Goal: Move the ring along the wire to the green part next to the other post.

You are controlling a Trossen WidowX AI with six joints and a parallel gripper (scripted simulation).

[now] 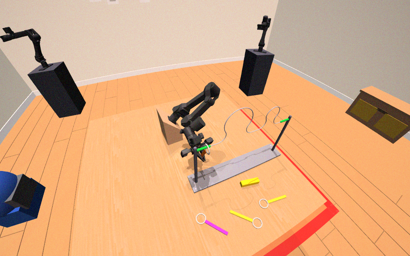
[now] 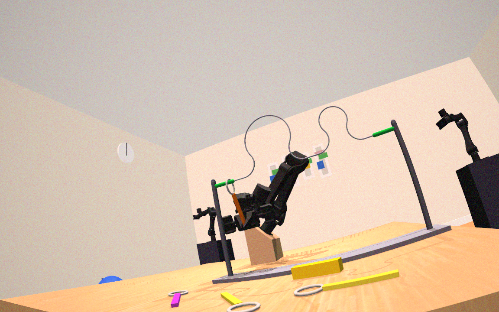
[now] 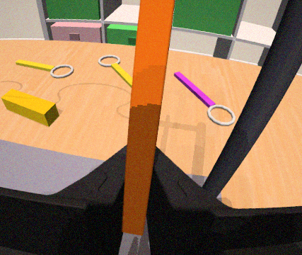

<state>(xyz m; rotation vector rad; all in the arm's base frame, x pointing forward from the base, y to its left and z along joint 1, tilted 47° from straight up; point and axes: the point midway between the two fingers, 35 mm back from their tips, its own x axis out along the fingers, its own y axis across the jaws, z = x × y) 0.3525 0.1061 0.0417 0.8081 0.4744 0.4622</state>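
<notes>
My gripper tip is now 10 cm below the orange-handled ring and 1 cm short of it. From my gripper tip the other things lie so: yellow block: 24 cm to the left, 14 cm below, 13 cm ahead; magenta-handled ring: 26 cm ahead, 15 cm below, 6 cm to the right; yellow-handled ring: 30 cm to the left, 27 cm ahead, 15 cm below.
</notes>
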